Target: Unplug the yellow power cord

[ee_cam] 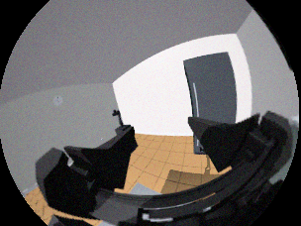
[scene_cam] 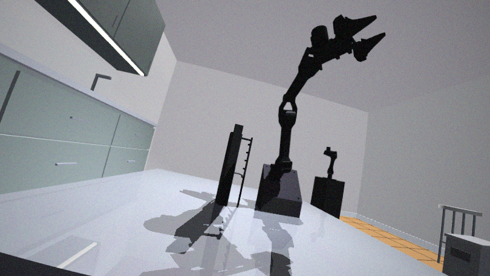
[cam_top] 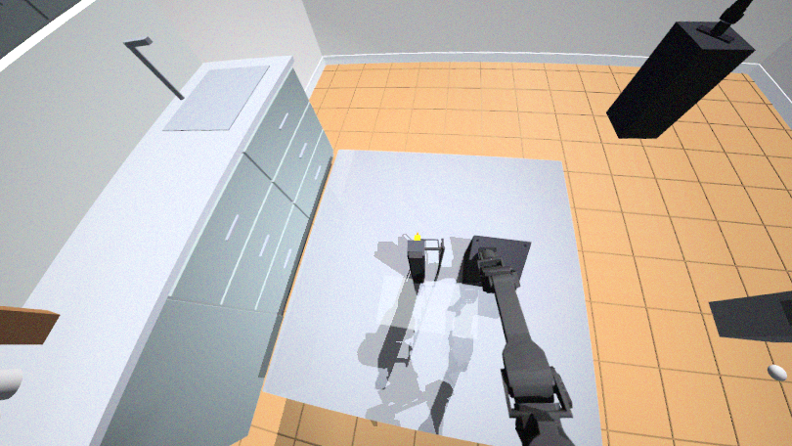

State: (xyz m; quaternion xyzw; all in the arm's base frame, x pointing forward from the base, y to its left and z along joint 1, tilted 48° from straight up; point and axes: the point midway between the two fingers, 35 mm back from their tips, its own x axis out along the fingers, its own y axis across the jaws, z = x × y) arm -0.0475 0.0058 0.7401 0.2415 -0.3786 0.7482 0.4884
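Now: gripper tip 270 mm short of the yellow plug, 600 mm to the left of it and 480 mm above it.
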